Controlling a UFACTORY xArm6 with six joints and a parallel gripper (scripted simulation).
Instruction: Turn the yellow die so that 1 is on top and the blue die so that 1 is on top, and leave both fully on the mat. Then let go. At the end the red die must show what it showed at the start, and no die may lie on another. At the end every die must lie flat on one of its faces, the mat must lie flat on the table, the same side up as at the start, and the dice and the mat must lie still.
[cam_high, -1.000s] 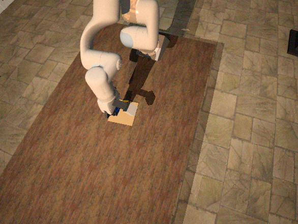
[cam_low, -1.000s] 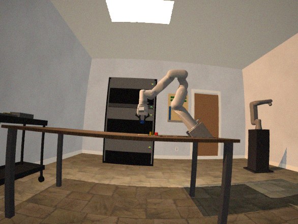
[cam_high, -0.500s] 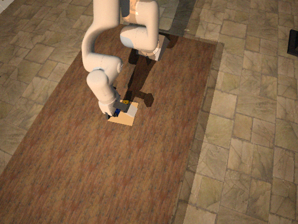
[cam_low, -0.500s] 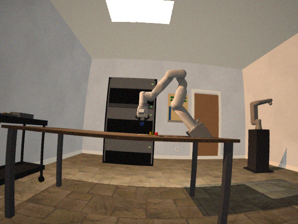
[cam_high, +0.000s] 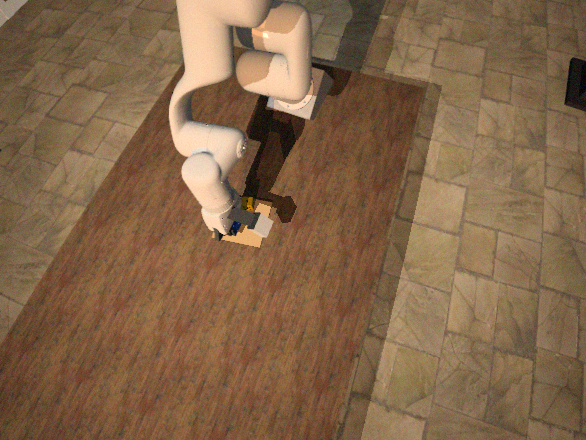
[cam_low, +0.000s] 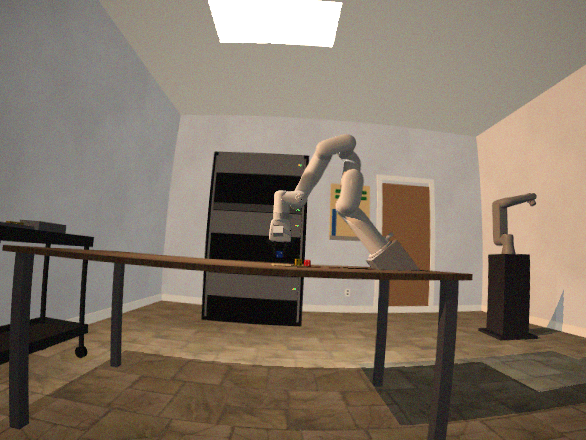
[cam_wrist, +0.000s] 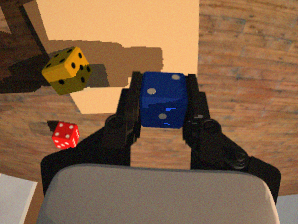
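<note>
Now: the tan mat 6 cm below my hand and 4 cm behind it. Round my hand: yellow die (9 cm behind, 4 cm below, 1 cm to the right); red die (13 cm to the right, 12 cm behind, 4 cm below); blue die (1 cm below).
</note>
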